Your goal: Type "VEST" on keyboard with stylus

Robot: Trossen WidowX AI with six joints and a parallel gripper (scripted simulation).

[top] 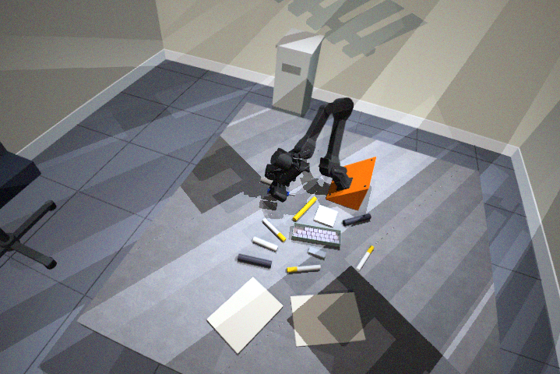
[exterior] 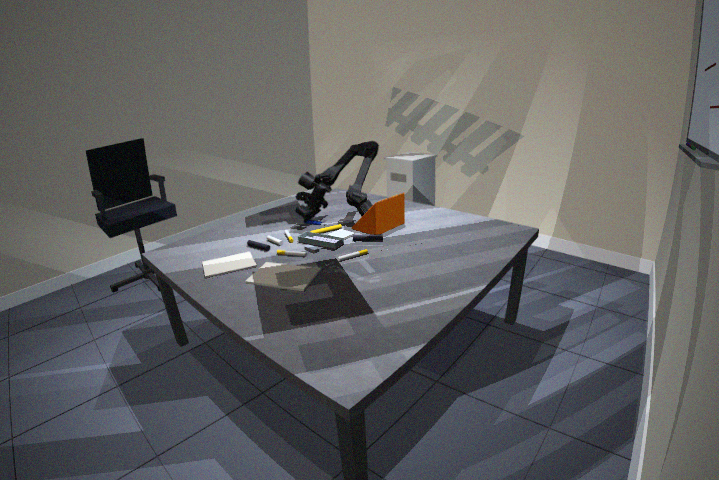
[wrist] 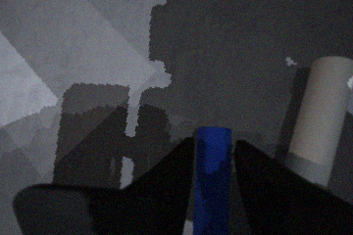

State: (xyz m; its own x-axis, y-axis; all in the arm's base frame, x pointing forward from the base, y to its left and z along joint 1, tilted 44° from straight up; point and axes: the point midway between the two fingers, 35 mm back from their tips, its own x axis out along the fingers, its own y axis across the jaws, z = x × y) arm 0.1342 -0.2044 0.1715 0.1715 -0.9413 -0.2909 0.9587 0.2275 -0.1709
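Now: the blue stylus 7 cm to the left of my gripper tip and 2 cm behind it. Also, from my gripper tip: grey block (28 cm to the left, 19 cm ahead); then white pad (26 cm to the left, 1 cm ahead).
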